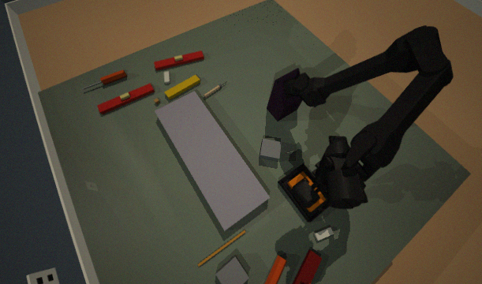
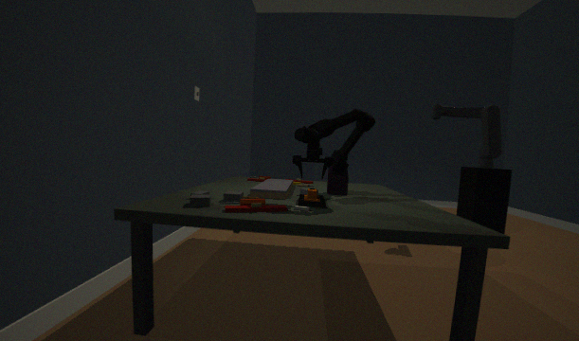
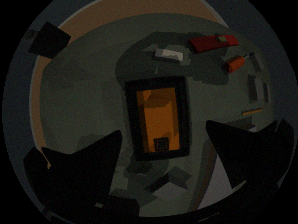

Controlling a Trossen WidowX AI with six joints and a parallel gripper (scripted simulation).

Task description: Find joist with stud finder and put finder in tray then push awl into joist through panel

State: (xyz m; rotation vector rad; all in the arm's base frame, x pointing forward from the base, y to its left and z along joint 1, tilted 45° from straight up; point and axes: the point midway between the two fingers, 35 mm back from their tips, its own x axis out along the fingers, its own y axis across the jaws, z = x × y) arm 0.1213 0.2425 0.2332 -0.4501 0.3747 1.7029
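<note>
Now: the pale-handled pointed tool 9 cm ahead of my gripper tip, 56 cm to the right of it and 11 cm below it. The rest, counted from my gripper tip: thin orange stick (33 cm ahead, 2 cm to the left, 11 cm below); then orange stud finder (2 cm to the right, 7 cm below); then dark tray (1 cm to the right, 10 cm below).
</note>
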